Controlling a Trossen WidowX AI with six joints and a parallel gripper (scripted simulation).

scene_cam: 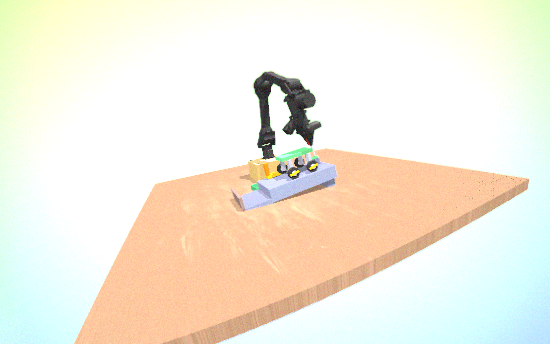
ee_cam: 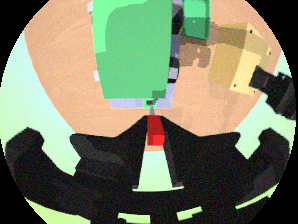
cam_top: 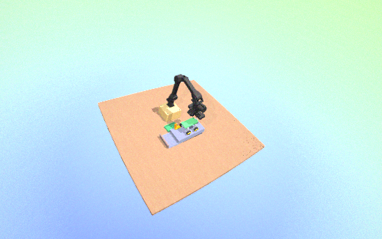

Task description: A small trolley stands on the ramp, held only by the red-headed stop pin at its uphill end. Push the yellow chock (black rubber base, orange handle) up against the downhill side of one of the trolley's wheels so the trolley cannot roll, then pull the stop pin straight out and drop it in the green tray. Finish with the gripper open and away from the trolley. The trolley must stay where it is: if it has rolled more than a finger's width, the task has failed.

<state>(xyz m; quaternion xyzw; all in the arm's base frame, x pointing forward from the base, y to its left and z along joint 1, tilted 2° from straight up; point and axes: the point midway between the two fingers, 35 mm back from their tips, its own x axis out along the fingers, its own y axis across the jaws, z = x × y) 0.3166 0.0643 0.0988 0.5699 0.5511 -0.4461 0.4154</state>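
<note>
The green tray lies 18 cm to the right of my gripper tip, 17 cm below it and 12 cm behind it. Round my gripper tip: grey ramp 12 cm below, 9 cm to the right, 2 cm ahead; red-headed stop pin right at my gripper tip; trolley 9 cm to the right, 6 cm below, 2 cm ahead.
</note>
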